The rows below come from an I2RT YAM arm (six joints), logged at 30 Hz.
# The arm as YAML. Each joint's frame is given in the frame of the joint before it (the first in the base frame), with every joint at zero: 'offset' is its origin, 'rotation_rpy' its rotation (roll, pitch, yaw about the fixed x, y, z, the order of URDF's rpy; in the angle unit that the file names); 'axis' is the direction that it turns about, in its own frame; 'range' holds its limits. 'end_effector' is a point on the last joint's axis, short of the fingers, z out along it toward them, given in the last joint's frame.
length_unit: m
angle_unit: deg
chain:
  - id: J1
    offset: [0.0, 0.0, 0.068]
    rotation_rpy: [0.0, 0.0, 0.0]
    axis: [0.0, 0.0, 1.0]
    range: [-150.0, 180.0]
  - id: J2
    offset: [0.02, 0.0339, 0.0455]
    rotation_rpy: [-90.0, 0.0, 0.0]
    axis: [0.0, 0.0, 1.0]
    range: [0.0, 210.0]
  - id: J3
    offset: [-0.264, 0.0, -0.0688]
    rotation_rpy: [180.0, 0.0, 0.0]
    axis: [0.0, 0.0, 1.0]
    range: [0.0, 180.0]
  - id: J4
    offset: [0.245, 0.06, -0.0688]
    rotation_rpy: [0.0, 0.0, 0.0]
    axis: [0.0, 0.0, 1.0]
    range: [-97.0, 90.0]
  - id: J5
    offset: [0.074, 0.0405, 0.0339]
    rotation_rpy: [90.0, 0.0, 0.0]
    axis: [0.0, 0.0, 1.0]
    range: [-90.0, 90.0]
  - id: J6
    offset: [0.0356, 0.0, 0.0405]
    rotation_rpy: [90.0, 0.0, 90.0]
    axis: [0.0, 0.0, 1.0]
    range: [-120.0, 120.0]
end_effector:
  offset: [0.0, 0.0, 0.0]
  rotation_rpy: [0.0, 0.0, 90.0]
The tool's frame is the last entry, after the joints.
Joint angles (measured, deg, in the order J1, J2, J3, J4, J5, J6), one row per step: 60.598 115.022 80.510 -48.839 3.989 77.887; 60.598 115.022 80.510 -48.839 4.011 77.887; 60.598 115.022 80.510 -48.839 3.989 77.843; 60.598 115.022 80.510 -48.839 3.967 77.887; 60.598 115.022 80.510 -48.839 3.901 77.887; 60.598 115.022 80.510 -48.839 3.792 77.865; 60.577 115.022 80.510 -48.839 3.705 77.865; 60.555 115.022 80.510 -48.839 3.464 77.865; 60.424 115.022 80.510 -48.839 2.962 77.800; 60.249 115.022 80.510 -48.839 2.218 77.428; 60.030 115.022 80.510 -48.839 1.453 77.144; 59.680 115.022 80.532 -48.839 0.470 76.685; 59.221 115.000 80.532 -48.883 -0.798 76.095; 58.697 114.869 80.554 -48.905 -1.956 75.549; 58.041 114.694 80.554 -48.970 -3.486 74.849; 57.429 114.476 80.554 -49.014 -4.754 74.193; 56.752 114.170 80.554 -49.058 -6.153 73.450; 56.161 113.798 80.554 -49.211 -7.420 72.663; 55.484 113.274 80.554 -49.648 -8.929 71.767; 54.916 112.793 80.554 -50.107 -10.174 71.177
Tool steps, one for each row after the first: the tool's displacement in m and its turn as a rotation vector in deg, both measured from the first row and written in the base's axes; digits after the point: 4 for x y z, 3 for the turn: 0.0000 0.0000 0.0000 -0.011 -0.019 -0.003; 0.0000 0.0000 0.0000 -0.005 -0.003 0.044; 0.0000 0.0000 0.0000 0.011 0.019 0.003; 0.0000 0.0000 0.0000 0.043 0.076 0.010; -0.0001 0.0001 0.0000 0.094 0.169 0.045; 0.0000 0.0000 0.0000 0.136 0.244 0.034; 0.0000 0.0000 0.0000 0.254 0.453 0.040; 0.0004 -0.0003 0.0000 0.493 0.882 0.031; 0.0011 -0.0006 -0.0001 0.820 1.496 0.311; 0.0019 -0.0011 -0.0001 1.174 2.131 0.463; 0.0034 -0.0019 0.0000 1.649 2.923 0.684; 0.0053 -0.0031 0.0001 2.236 3.959 0.958; 0.0076 -0.0046 0.0011 2.922 4.813 1.118; 0.0104 -0.0066 0.0022 3.799 5.957 1.346; 0.0131 -0.0085 0.0036 4.615 6.833 1.551; 0.0159 -0.0107 0.0056 5.596 7.736 1.805; 0.0182 -0.0129 0.0080 6.483 8.530 2.175; 0.0205 -0.0160 0.0113 7.424 9.555 2.589; 0.0222 -0.0187 0.0143 8.188 10.430 2.770
